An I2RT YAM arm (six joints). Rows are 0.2 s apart.
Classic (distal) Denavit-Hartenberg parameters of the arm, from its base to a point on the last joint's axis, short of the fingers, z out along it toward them. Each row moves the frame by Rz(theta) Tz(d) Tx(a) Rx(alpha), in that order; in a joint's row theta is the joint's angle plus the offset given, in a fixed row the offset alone. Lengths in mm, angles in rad.
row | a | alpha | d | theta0
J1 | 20 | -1.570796 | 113.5 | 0
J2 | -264 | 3.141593 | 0 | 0
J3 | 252.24 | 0 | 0 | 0.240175
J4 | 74 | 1.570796 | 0 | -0.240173
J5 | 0 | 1.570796 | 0 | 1.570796
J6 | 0 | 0 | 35.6 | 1.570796
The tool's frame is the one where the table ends.
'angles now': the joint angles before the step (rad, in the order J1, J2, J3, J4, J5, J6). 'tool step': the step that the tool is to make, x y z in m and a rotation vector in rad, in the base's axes. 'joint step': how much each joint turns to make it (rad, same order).
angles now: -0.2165 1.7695 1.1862 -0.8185 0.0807 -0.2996
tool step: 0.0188 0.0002 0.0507 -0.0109 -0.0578 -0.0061
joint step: 0.0125 -0.0002 0.2021 -0.1450 0.0023 0.0185
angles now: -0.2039 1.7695 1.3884 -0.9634 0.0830 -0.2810
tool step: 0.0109 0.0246 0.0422 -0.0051 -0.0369 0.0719
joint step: 0.0745 0.0004 0.1643 -0.1270 -0.0004 0.0028
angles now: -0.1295 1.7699 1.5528 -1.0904 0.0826 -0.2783
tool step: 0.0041 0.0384 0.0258 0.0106 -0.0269 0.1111
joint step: 0.1080 -0.0001 0.0996 -0.0737 -0.0130 0.0004
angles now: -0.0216 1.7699 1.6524 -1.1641 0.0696 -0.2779
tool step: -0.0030 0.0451 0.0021 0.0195 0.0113 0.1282
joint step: 0.1261 0.0001 0.0100 -0.0206 -0.0197 0.0035
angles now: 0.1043 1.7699 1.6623 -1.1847 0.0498 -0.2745
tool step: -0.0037 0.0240 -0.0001 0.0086 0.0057 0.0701
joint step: 0.0680 0.0000 0.0002 -0.0047 -0.0095 0.0005
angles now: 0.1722 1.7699 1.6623 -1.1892 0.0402 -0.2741
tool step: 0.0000 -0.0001 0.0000 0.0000 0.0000 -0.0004
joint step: -0.0003 -0.0001 -0.0001 0.0000 0.0000 0.0001
